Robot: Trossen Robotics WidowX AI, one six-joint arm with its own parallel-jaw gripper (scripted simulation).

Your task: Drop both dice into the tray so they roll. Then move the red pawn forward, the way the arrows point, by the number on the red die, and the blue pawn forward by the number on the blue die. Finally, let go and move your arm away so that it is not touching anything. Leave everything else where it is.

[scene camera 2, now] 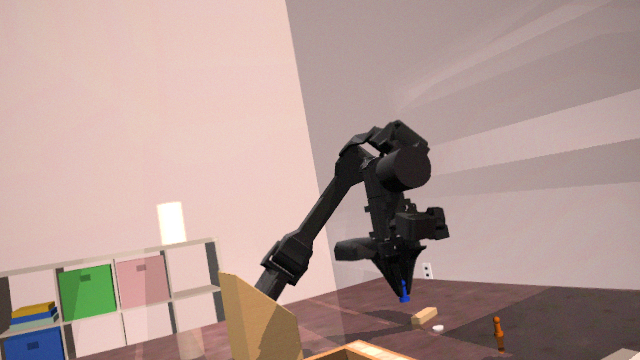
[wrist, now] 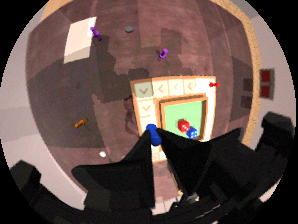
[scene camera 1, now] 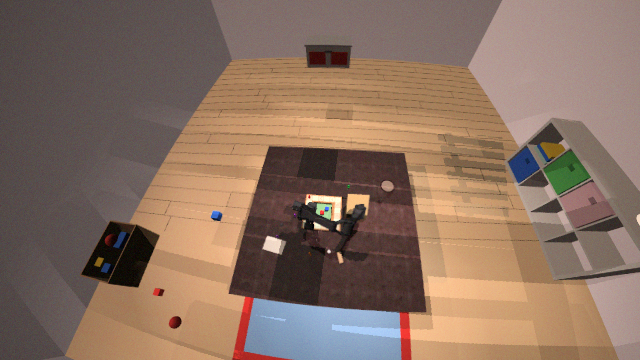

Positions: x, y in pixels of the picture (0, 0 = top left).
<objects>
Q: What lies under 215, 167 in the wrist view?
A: The gripper.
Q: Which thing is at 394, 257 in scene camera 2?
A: The gripper.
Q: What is the gripper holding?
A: A blue pawn.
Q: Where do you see a white sheet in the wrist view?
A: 78, 45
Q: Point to a green tray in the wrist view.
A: At 191, 112
</objects>
